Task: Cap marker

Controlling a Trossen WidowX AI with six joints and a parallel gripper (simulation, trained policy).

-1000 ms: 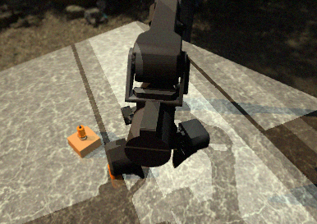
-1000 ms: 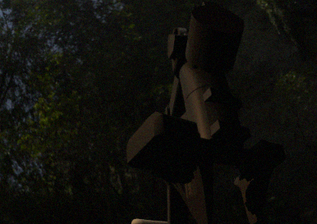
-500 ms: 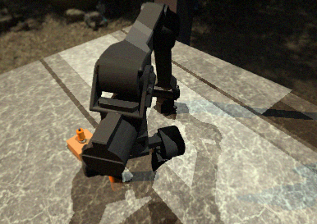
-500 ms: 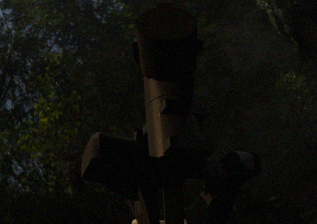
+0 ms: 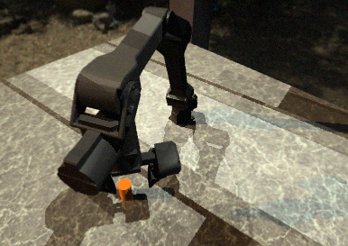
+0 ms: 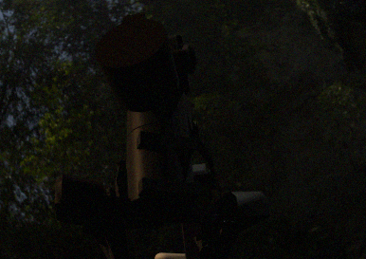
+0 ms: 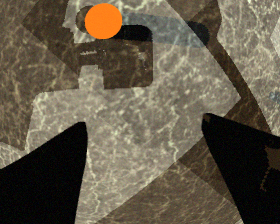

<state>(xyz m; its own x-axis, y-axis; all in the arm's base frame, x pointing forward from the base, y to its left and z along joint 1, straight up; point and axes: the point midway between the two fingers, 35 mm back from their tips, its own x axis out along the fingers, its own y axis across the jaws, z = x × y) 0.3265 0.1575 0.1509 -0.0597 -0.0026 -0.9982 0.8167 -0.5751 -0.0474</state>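
The orange cap is 9 cm below my gripper tip, 6 cm to the right of it and 2 cm behind it. Also, from my gripper tip: orange marker 21 cm to the right, 5 cm below, 2 cm behind.
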